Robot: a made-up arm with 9 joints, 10 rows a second.
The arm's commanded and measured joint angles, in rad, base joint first. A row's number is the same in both.
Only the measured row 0 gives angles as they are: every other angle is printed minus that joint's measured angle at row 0.
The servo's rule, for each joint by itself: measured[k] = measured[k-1] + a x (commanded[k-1-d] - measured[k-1]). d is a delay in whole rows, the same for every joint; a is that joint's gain. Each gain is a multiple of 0.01, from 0.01 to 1. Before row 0 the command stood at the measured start. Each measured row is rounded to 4 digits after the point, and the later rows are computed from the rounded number. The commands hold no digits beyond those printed.
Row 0, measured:
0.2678 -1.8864 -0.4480 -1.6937 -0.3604 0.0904 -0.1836 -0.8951 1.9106
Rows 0 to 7, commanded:
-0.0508 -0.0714 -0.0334 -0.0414 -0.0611 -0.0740 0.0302 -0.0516 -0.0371
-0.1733 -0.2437 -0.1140 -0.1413 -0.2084 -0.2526 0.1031 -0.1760 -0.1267
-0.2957 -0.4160 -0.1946 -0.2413 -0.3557 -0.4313 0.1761 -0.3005 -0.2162
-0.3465 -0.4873 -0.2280 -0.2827 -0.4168 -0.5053 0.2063 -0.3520 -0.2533
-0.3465 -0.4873 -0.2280 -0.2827 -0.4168 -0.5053 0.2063 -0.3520 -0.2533
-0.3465 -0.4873 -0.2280 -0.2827 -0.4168 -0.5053 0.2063 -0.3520 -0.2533
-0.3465 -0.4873 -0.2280 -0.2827 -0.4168 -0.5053 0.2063 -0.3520 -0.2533
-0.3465 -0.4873 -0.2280 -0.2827 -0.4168 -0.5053 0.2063 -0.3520 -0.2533
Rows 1 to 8, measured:
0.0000 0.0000 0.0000 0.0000 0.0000 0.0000 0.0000 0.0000 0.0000
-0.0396 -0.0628 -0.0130 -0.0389 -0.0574 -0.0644 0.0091 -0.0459 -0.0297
-0.1439 -0.2220 -0.0524 -0.1352 -0.1993 -0.2281 0.0373 -0.1617 -0.1073
-0.2623 -0.3927 -0.1079 -0.2349 -0.3463 -0.4049 0.0789 -0.2852 -0.1944
-0.3280 -0.4759 -0.1547 -0.2798 -0.4126 -0.4922 0.1171 -0.3447 -0.2415
-0.3424 -0.4859 -0.1833 -0.2825 -0.4165 -0.5036 0.1439 -0.3512 -0.2509
-0.3456 -0.4871 -0.2007 -0.2827 -0.4168 -0.5051 0.1626 -0.3519 -0.2528
-0.3463 -0.4873 -0.2113 -0.2827 -0.4168 -0.5053 0.1757 -0.3520 -0.2532
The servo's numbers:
d 1
a 0.78 0.88 0.39 0.94 0.94 0.87 0.30 0.89 0.80

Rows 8 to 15, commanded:
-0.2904 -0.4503 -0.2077 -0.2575 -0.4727 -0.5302 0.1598 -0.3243 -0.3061
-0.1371 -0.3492 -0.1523 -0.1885 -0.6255 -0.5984 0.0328 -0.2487 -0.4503
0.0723 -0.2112 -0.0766 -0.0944 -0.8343 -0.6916 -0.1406 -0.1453 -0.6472
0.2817 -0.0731 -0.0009 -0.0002 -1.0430 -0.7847 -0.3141 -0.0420 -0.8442
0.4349 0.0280 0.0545 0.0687 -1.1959 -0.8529 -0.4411 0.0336 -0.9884
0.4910 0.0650 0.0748 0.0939 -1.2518 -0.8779 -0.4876 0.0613 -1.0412
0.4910 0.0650 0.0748 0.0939 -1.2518 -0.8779 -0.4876 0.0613 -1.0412
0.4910 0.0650 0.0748 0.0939 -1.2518 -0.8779 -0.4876 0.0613 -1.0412
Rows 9 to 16, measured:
-0.3465 -0.4873 -0.2178 -0.2827 -0.4168 -0.5053 0.1849 -0.3520 -0.2533
-0.3027 -0.4547 -0.2139 -0.2590 -0.4693 -0.5270 0.1774 -0.3273 -0.2955
-0.1735 -0.3619 -0.1899 -0.1927 -0.6161 -0.5891 0.1340 -0.2573 -0.4193
0.0182 -0.2293 -0.1457 -0.1003 -0.8212 -0.6783 0.0516 -0.1576 -0.6016
0.2237 -0.0918 -0.0892 -0.0062 -1.0297 -0.7709 -0.0581 -0.0547 -0.7957
0.3884 0.0136 -0.0332 0.0642 -1.1859 -0.8422 -0.1730 0.0239 -0.9499
0.4684 0.0588 0.0089 0.0921 -1.2478 -0.8733 -0.2674 0.0572 -1.0229
0.4860 0.0643 0.0346 0.0938 -1.2516 -0.8773 -0.3335 0.0608 -1.0375

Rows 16 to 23, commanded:
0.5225 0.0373 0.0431 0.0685 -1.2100 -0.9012 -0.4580 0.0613 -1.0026
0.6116 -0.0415 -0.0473 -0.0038 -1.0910 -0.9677 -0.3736 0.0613 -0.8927
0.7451 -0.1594 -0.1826 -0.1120 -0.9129 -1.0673 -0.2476 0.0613 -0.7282
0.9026 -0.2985 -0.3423 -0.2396 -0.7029 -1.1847 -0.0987 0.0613 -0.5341
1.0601 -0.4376 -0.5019 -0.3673 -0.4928 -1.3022 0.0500 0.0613 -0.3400
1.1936 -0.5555 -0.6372 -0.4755 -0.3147 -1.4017 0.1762 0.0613 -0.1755
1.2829 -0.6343 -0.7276 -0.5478 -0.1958 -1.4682 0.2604 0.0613 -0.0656
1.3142 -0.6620 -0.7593 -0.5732 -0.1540 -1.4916 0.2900 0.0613 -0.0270
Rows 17 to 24, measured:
0.4899 0.0649 0.0503 0.0939 -1.2518 -0.8778 -0.3797 0.0612 -1.0405
0.5153 0.0406 0.0475 0.0700 -1.2125 -0.8982 -0.4032 0.0613 -1.0102
0.5904 -0.0316 0.0105 0.0006 -1.0983 -0.9587 -0.3943 0.0613 -0.9162
0.7111 -0.1441 -0.0648 -0.1052 -0.9240 -1.0532 -0.3503 0.0613 -0.7658
0.8605 -0.2800 -0.1730 -0.2315 -0.7162 -1.1676 -0.2748 0.0613 -0.5804
1.0162 -0.4187 -0.3013 -0.3592 -0.5062 -1.2847 -0.1774 0.0613 -0.3881
1.1546 -0.5391 -0.4323 -0.4685 -0.3262 -1.3865 -0.0713 0.0613 -0.2180
1.2547 -0.6229 -0.5475 -0.5430 -0.2036 -1.4576 0.0282 0.0613 -0.0961

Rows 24 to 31, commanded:
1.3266 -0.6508 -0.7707 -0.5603 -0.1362 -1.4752 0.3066 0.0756 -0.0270
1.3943 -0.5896 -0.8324 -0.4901 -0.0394 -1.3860 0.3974 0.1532 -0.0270
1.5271 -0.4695 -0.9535 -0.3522 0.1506 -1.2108 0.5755 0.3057 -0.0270
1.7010 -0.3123 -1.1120 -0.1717 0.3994 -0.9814 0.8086 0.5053 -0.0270
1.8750 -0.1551 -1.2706 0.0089 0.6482 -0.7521 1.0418 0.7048 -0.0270
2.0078 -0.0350 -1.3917 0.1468 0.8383 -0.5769 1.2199 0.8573 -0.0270
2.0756 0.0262 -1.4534 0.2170 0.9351 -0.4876 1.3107 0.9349 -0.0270
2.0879 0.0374 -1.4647 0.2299 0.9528 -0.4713 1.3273 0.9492 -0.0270
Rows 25 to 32, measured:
1.3011 -0.6573 -0.6301 -0.5714 -0.1570 -1.4872 0.1067 0.0613 -0.0408
1.3210 -0.6516 -0.6849 -0.5610 -0.1374 -1.4768 0.1667 0.0740 -0.0298
1.3782 -0.5970 -0.7424 -0.4944 -0.0453 -1.3978 0.2359 0.1445 -0.0276
1.4943 -0.4848 -0.8247 -0.3607 0.1388 -1.2351 0.3378 0.2880 -0.0271
1.6555 -0.3330 -0.9367 -0.1830 0.3838 -1.0144 0.4790 0.4814 -0.0270
1.8267 -0.1764 -1.0669 -0.0026 0.6323 -0.7862 0.6478 0.6802 -0.0270
1.9680 -0.0520 -1.1936 0.1378 0.8259 -0.6041 0.8194 0.8378 -0.0270
2.0519 0.0168 -1.2949 0.2122 0.9285 -0.5027 0.9668 0.9242 -0.0270

